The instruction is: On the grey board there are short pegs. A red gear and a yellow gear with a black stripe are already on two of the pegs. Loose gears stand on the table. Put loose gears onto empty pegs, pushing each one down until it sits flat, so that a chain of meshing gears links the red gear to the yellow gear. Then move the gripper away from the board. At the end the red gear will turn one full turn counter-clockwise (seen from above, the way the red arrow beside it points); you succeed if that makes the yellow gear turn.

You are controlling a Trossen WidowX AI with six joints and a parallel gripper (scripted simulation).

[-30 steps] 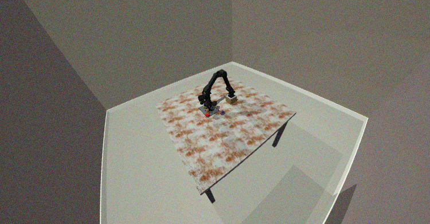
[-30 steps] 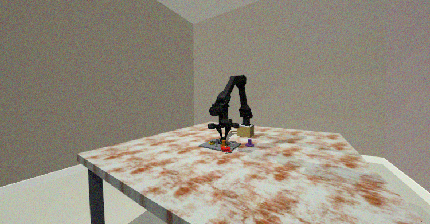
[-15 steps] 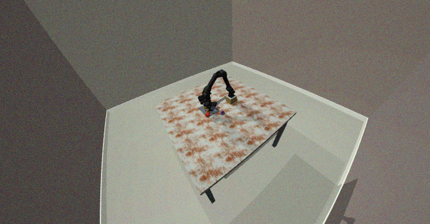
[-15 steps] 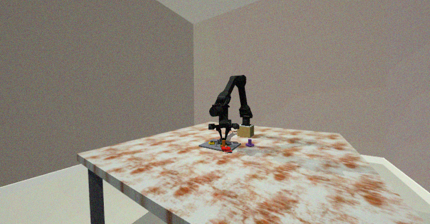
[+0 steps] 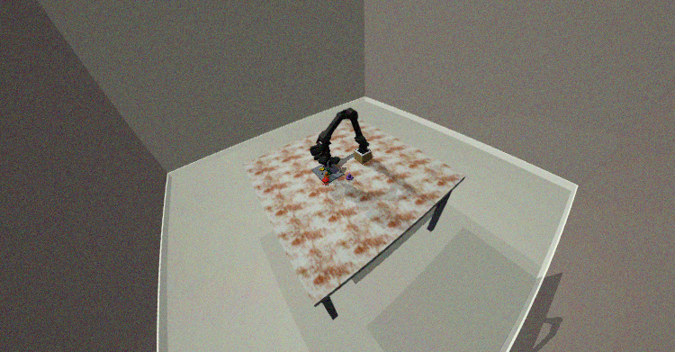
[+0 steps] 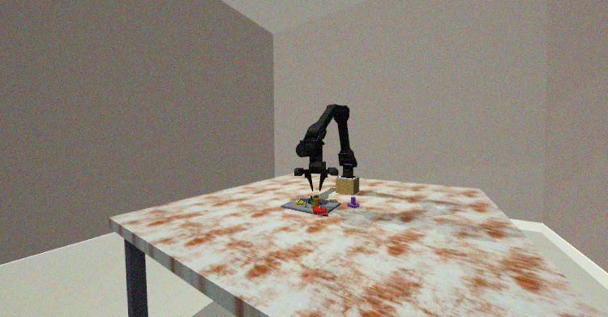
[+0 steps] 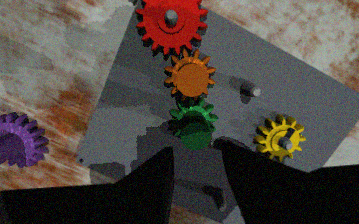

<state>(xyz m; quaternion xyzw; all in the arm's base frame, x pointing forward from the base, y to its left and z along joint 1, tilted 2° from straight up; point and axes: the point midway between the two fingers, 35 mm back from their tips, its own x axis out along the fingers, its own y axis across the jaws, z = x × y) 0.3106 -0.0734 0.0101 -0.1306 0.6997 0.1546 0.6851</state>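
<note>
The green gear lies 5 cm below my gripper tip. From my gripper tip the other things lie so: yellow gear (8 cm to the right, 5 cm below, 1 cm ahead); orange gear (5 cm below, 3 cm ahead, 1 cm to the left); red gear (7 cm ahead, 5 cm below, 4 cm to the left).
</note>
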